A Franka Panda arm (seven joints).
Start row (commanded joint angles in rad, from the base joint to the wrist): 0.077, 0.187, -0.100, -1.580, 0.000, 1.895, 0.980
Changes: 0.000, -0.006, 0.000, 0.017, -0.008, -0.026, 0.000; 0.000, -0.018, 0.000, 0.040, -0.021, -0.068, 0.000; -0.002, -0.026, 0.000, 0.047, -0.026, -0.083, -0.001; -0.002, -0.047, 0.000, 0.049, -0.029, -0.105, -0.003; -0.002, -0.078, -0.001, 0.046, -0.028, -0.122, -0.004; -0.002, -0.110, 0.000, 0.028, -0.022, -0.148, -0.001; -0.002, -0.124, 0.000, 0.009, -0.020, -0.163, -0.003; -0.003, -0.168, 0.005, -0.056, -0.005, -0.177, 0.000; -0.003, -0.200, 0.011, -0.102, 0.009, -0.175, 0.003; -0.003, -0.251, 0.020, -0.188, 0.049, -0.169, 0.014; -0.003, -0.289, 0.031, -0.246, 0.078, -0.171, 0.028; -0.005, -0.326, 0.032, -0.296, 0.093, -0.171, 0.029; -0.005, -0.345, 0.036, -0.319, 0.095, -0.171, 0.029; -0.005, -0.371, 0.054, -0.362, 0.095, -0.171, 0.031; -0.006, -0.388, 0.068, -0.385, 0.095, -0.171, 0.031
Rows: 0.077, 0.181, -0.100, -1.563, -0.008, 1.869, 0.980; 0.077, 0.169, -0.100, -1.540, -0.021, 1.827, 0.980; 0.075, 0.161, -0.100, -1.533, -0.026, 1.812, 0.979; 0.075, 0.140, -0.100, -1.531, -0.029, 1.790, 0.977; 0.075, 0.109, -0.101, -1.534, -0.028, 1.773, 0.976; 0.075, 0.077, -0.100, -1.552, -0.022, 1.747, 0.979; 0.075, 0.063, -0.100, -1.571, -0.020, 1.732, 0.977; 0.074, 0.019, -0.095, -1.636, -0.005, 1.718, 0.980; 0.074, -0.013, -0.089, -1.682, 0.009, 1.720, 0.983; 0.074, -0.064, -0.080, -1.768, 0.049, 1.726, 0.994; 0.074, -0.102, -0.069, -1.826, 0.078, 1.724, 1.008; 0.072, -0.139, -0.068, -1.876, 0.093, 1.724, 1.009; 0.072, -0.158, -0.064, -1.899, 0.095, 1.724, 1.009; 0.072, -0.184, -0.046, -1.942, 0.095, 1.724, 1.011; 0.071, -0.201, -0.032, -1.965, 0.095, 1.724, 1.011
